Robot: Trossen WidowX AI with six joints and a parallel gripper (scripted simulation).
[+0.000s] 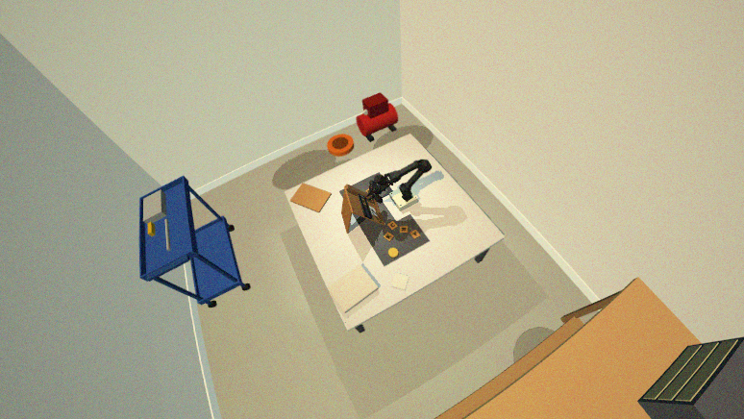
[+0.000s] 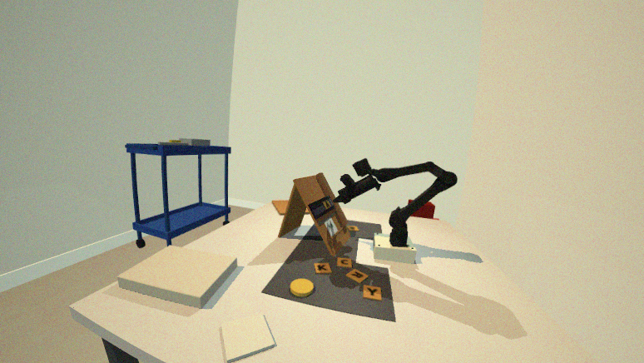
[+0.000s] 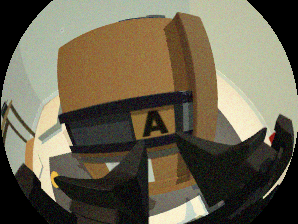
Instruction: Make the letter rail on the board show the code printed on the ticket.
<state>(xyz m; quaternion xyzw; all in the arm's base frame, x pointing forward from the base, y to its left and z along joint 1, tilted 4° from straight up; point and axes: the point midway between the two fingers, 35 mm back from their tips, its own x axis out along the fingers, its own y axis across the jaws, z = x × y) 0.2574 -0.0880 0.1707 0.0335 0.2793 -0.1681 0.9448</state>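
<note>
My gripper tip is 10 mm short of the white ticket, 50 mm to the right of it and 100 mm above it. Round my gripper tip: yellow disc 70 mm ahead, 390 mm to the left, 180 mm below; dark mat 90 mm behind, 70 mm to the left, 190 mm below; orange sheet 310 mm ahead, 440 mm to the right, 190 mm below.
</note>
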